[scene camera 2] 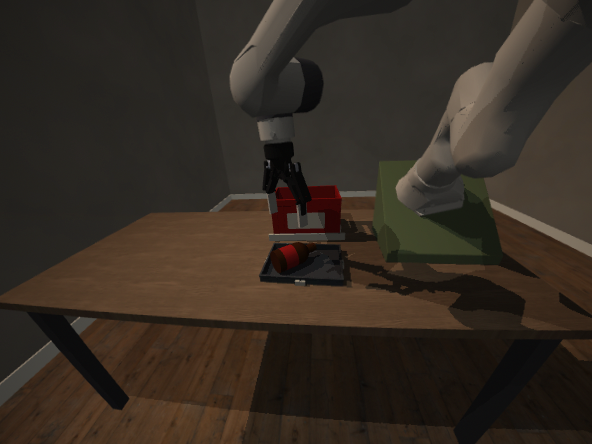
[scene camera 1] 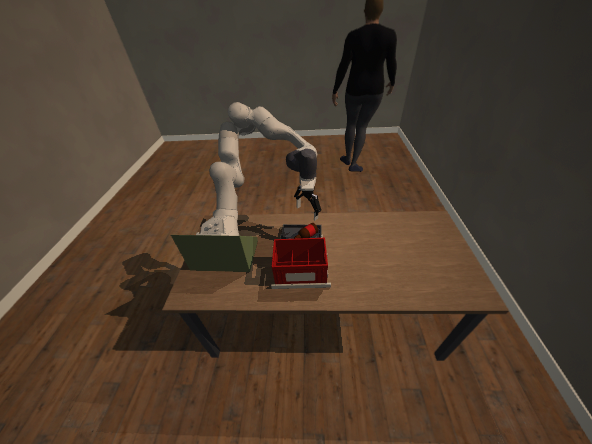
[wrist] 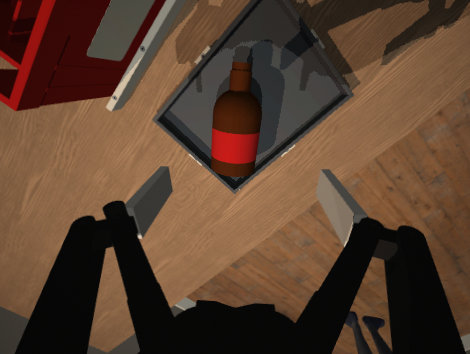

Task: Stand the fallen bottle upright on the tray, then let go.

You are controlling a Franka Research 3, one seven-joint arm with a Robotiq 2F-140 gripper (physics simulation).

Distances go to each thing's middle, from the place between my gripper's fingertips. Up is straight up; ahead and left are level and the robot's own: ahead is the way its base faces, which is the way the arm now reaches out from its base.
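Here is the brown bottle (scene camera 2: 287, 257), and I see that my gripper is 10 mm past it, 20 mm to the left of it and 140 mm above it.
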